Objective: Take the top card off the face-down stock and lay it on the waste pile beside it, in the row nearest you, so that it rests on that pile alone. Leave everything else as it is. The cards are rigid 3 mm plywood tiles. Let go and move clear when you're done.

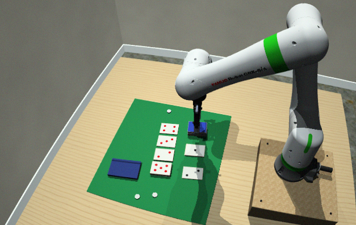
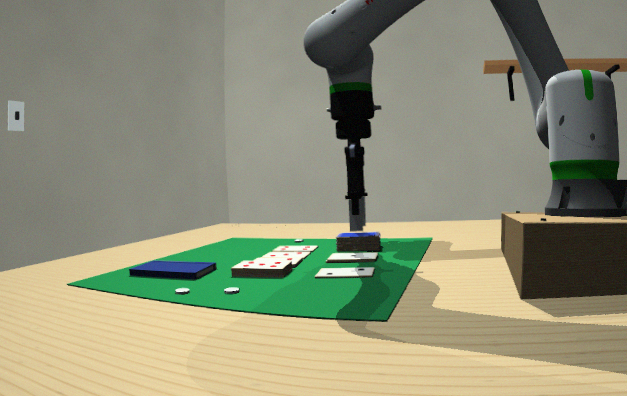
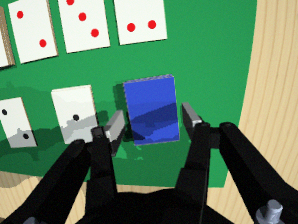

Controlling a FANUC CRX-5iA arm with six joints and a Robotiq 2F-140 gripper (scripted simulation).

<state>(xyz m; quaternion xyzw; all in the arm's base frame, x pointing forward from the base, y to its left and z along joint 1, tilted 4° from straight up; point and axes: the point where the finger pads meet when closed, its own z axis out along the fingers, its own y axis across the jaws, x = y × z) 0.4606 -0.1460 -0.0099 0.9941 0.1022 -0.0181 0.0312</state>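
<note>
Now: the card 40 mm below my hand. Round my hand: green mat 170 mm to the left, 110 mm ahead, 80 mm below.
</note>
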